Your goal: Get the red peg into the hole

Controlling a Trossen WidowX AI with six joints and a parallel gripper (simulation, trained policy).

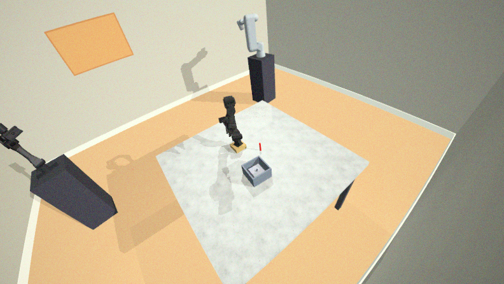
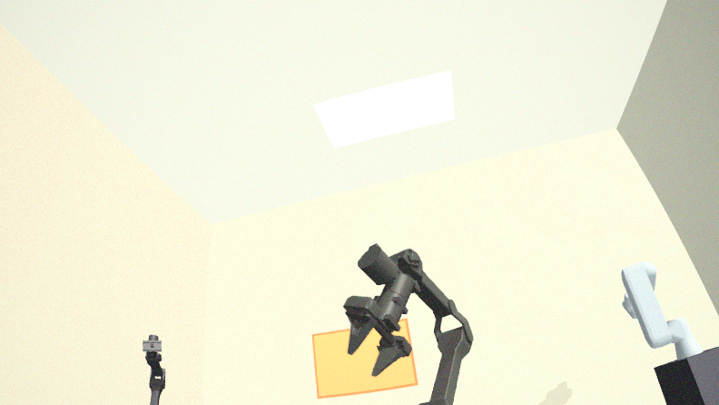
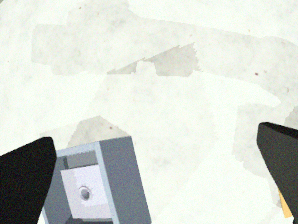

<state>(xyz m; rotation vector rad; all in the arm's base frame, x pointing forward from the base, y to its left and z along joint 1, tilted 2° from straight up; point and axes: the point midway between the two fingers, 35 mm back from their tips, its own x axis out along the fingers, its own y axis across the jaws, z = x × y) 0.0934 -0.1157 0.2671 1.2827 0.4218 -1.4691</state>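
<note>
Now: the red peg 24 cm below my gripper tip, 22 cm to the left of it and 8 cm ahead of it. Round my gripper tip: grey box (25 cm below, 24 cm ahead, 2 cm to the left).
</note>
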